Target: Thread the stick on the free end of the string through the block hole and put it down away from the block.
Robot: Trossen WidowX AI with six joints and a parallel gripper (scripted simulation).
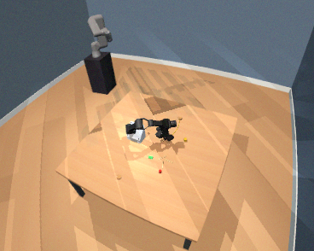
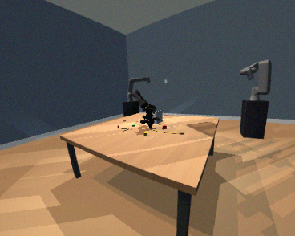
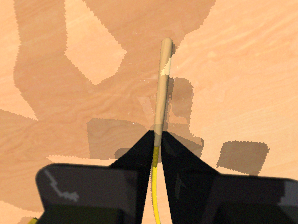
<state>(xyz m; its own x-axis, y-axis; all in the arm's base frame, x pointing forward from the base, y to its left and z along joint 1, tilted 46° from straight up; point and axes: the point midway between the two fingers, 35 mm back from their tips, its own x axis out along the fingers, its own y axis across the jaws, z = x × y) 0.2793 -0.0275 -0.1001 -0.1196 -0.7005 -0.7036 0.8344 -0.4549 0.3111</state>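
Now: gripper tip 18 cm short of the yellow cube, 4 cm to the right of it and 1 cm below it. Also, from my gripper tip: green piece (23 cm to the right, 5 cm behind); thin wooden stick (1 cm to the right, 1 cm behind); red block (13 cm to the left, 5 cm behind, 1 cm above).
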